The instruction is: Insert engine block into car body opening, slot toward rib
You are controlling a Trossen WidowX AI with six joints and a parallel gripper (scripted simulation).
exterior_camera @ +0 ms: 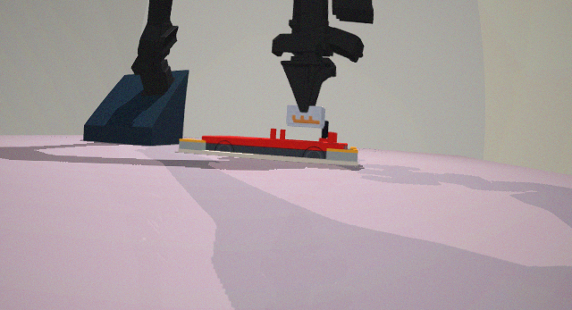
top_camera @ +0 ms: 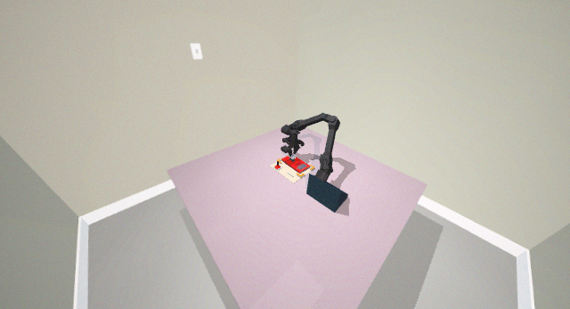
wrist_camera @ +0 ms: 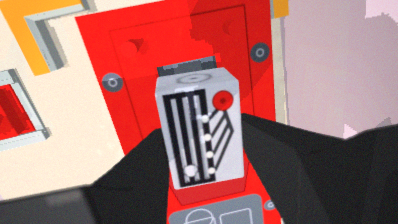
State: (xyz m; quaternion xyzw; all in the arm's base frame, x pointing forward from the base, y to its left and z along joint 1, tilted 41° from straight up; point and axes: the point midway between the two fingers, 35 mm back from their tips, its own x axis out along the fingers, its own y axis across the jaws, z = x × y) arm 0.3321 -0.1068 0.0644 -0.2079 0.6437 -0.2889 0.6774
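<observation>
The engine block is 1 cm below my gripper tip. Round my gripper tip: beige plate: 4 cm behind, 3 cm to the left, 5 cm below; black peg: 2 cm ahead, 13 cm to the left, 3 cm below.
</observation>
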